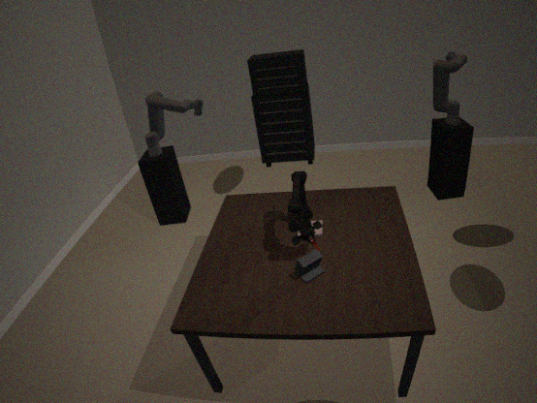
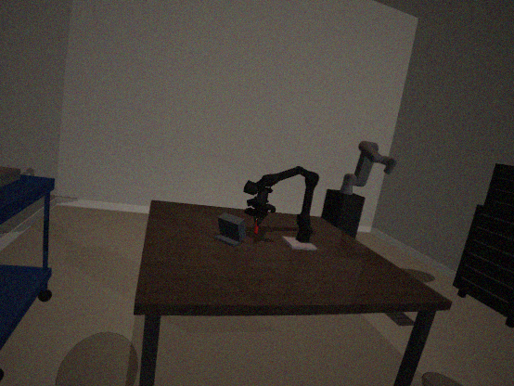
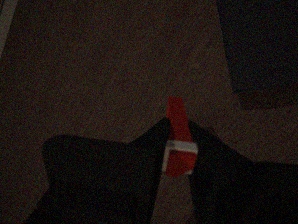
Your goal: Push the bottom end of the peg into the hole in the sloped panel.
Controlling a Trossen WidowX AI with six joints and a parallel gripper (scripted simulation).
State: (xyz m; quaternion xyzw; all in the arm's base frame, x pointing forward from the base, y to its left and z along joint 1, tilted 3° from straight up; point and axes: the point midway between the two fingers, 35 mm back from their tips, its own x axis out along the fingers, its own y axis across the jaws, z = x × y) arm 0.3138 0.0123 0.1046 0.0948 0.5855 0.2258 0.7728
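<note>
Now: the grey sloped panel block 11 cm ahead of my gripper tip, 5 cm to the right of it and 3 cm below it. Also, from my gripper tip: red peg (1 cm to the right, 1 cm above).
</note>
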